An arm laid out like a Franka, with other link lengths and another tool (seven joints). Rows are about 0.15 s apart.
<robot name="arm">
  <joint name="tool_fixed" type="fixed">
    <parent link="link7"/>
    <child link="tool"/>
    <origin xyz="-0.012 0.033 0.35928" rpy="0 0.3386 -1.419"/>
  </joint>
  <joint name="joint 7" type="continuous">
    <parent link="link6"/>
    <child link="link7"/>
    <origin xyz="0.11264 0 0" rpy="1.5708 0 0"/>
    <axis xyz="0 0 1"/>
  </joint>
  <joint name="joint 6" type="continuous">
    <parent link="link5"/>
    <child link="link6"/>
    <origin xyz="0 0 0" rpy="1.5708 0 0"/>
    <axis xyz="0 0 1"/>
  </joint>
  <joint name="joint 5" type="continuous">
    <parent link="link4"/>
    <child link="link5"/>
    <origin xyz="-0.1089 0.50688 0" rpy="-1.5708 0 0"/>
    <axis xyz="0 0 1"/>
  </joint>
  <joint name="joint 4" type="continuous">
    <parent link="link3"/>
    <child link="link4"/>
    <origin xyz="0.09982 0 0" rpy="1.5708 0 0"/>
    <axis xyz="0 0 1"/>
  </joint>
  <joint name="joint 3" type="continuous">
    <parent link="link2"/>
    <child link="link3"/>
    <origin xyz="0 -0.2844 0" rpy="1.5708 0 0"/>
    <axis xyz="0 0 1"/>
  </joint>
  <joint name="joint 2" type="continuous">
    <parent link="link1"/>
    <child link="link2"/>
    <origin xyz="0 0 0" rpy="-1.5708 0 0"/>
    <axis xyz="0 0 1"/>
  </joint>
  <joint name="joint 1" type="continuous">
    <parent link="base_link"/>
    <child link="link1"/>
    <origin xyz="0 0 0.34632"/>
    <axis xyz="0 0 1"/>
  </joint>
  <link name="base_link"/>
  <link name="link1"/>
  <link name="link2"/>
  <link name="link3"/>
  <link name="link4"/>
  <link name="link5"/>
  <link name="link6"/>
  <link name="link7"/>
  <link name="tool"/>
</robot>
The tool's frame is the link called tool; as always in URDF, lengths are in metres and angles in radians. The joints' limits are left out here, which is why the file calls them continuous.
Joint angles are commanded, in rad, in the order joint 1, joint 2, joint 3, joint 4, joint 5, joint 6, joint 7. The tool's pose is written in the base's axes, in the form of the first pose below.
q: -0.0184 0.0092 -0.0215 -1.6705 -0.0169 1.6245 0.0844
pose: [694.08 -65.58 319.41], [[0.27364 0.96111 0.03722], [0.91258 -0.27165 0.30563], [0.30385 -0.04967 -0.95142]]
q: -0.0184 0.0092 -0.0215 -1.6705 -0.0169 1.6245 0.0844
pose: [694.08 -65.58 319.41], [[0.27364 0.96111 0.03722], [0.91258 -0.27165 0.30563], [0.30385 -0.04967 -0.95142]]
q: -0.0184 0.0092 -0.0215 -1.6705 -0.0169 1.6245 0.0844
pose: [694.08 -65.58 319.41], [[0.27364 0.96111 0.03722], [0.91258 -0.27165 0.30563], [0.30385 -0.04967 -0.95142]]
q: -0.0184 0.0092 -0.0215 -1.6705 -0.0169 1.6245 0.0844
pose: [694.08 -65.58 319.41], [[0.27364 0.96111 0.03722], [0.91258 -0.27165 0.30563], [0.30385 -0.04967 -0.95142]]
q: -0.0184 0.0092 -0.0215 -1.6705 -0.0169 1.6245 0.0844
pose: [694.08 -65.58 319.41], [[0.27364 0.96111 0.03722], [0.91258 -0.27165 0.30563], [0.30385 -0.04967 -0.95142]]
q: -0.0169 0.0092 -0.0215 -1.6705 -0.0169 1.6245 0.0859
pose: [694.13 -64.51 319.41], [[0.27363 0.96111 0.03724], [0.91260 -0.27166 0.30555], [0.30378 -0.04963 -0.95145]]
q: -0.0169 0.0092 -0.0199 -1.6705 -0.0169 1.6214 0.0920
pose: [692.91 -63.27 319.18], [[0.27868 0.95972 0.03576], [0.91142 -0.27603 0.30517], [0.30275 -0.05245 -0.95163]]
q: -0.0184 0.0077 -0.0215 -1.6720 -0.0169 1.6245 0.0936
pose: [693.36 -65.41 319.58], [[0.28197 0.95858 0.04015], [0.91017 -0.28049 0.30482], [0.30345 -0.04941 -0.95156]]
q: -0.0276 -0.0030 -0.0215 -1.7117 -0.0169 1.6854 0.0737
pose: [703.22 -72.46 308.32], [[0.26158 0.96288 0.06660], [0.91343 -0.26926 0.30519], [0.31179 -0.01900 -0.94996]]
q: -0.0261 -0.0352 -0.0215 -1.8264 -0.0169 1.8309 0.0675
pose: [718.33 -71.74 274.96], [[0.23230 0.96483 0.12308], [0.91656 -0.25949 0.30429], [0.32552 0.04212 -0.94460]]
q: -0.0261 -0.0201 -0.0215 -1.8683 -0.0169 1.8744 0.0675
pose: [716.80 -71.54 242.56], [[0.23602 0.96549 0.11010], [0.91656 -0.25882 0.30484], [0.32282 0.02897 -0.94602]]
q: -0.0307 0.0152 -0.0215 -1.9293 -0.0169 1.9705 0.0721
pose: [720.68 -74.74 189.46], [[0.24308 0.96348 0.11230], [0.91476 -0.26621 0.30388], [0.32268 0.02886 -0.94607]]
